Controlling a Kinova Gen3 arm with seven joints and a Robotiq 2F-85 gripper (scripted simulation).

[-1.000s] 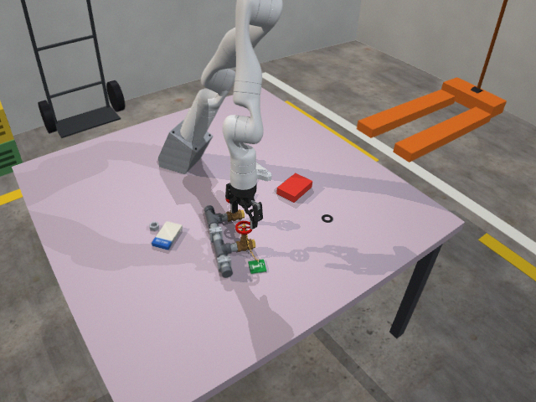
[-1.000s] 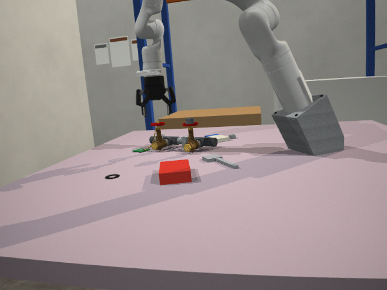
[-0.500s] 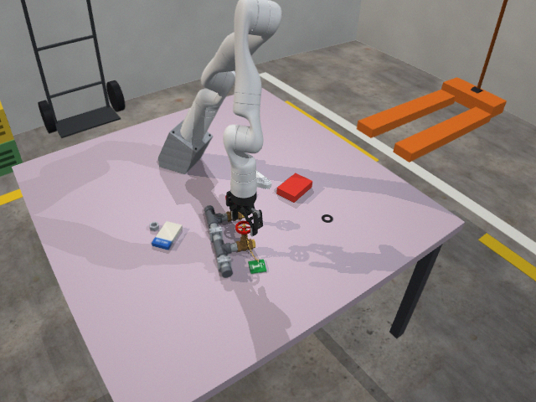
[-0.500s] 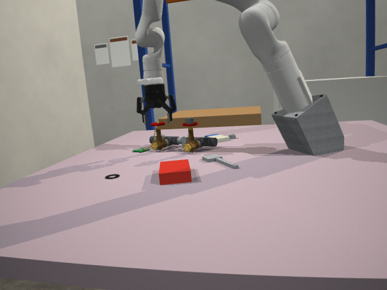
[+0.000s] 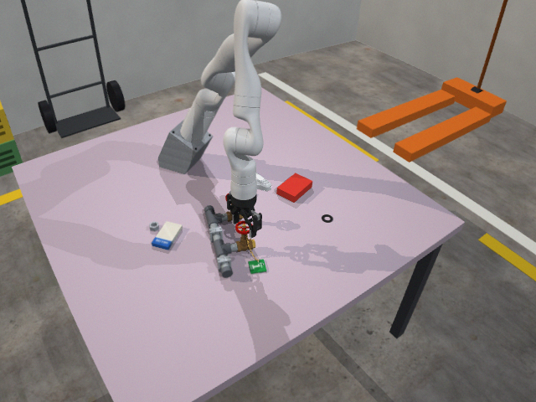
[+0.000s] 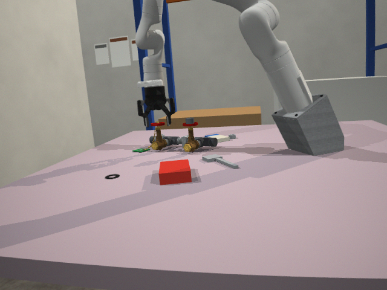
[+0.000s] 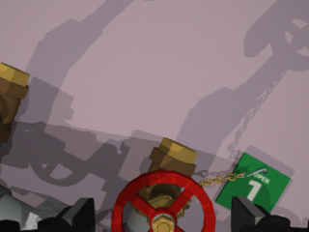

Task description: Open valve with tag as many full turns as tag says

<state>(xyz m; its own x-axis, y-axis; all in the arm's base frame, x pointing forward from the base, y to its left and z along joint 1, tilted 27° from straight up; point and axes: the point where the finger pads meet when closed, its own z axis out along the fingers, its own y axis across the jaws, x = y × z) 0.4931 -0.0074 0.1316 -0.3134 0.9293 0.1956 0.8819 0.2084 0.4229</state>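
My gripper is now 100 mm above the green tag, 80 mm short of it and 20 mm to the right of it. Round my hand: grey nut: 260 mm to the right, 200 mm behind, 100 mm below; grey hammer-shaped tool: 290 mm behind, 120 mm to the left, 100 mm below; blue box: 220 mm to the right, 140 mm behind, 100 mm below.
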